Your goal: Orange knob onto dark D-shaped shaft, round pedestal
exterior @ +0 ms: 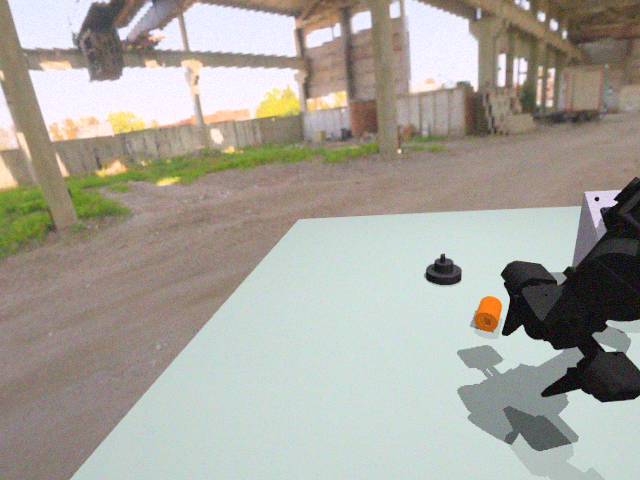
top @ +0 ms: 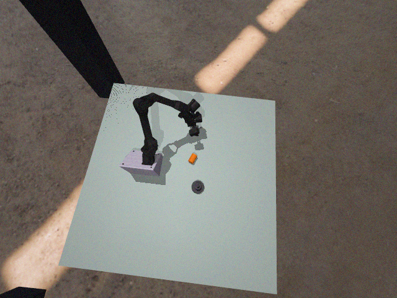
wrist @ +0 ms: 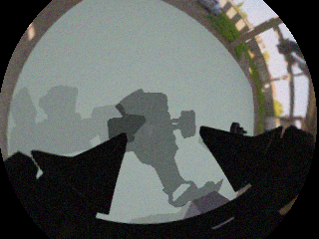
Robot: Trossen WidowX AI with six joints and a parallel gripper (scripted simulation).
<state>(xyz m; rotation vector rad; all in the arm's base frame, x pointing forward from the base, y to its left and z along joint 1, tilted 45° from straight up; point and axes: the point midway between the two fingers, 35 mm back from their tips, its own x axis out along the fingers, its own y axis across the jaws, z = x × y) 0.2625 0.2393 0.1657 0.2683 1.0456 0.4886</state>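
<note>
Right now the orange knob is 1 cm behind my gripper tip, 19 cm to the right of it and 5 cm below it. Round my gripper tip: dark round pedestal: 5 cm ahead, 38 cm to the right, 4 cm below.
</note>
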